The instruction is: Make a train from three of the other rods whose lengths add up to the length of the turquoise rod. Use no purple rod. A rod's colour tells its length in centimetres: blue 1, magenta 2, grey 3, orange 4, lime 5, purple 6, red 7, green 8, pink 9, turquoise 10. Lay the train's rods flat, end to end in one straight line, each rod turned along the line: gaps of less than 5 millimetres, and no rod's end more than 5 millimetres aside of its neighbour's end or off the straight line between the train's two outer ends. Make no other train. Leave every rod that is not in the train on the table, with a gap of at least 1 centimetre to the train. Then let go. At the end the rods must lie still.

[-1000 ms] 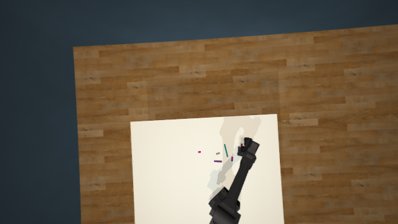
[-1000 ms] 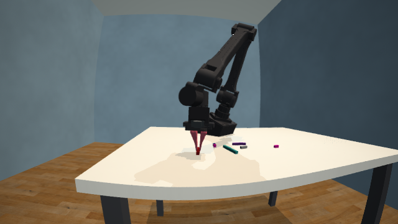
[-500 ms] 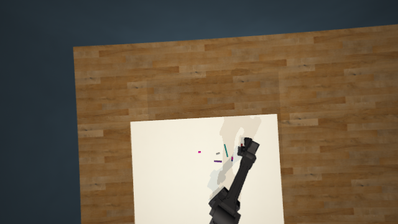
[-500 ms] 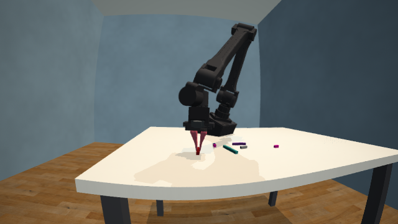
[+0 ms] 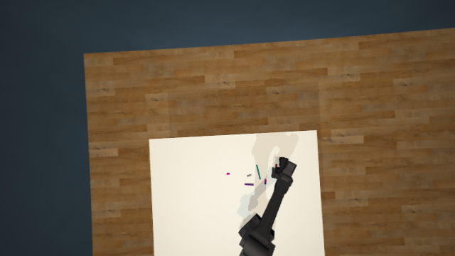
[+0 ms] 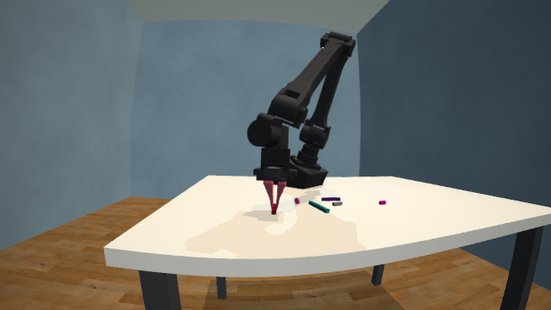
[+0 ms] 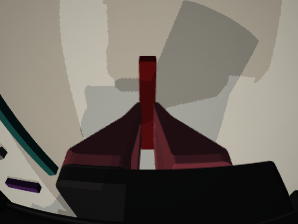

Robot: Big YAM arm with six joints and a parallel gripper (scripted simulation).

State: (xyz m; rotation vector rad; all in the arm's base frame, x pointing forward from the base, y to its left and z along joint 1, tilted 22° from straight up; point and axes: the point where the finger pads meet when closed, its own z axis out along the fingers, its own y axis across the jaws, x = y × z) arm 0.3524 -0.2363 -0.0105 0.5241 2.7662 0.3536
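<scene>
Now: the turquoise rod 10 mm ahead of my hand, 120 mm to the left of it and 10 mm below it. Also, from my hand: blue rod (80 mm behind, 90 mm to the left, 10 mm below); red rod (10 mm below); grey rod (190 mm to the left, 10 mm below).
</scene>
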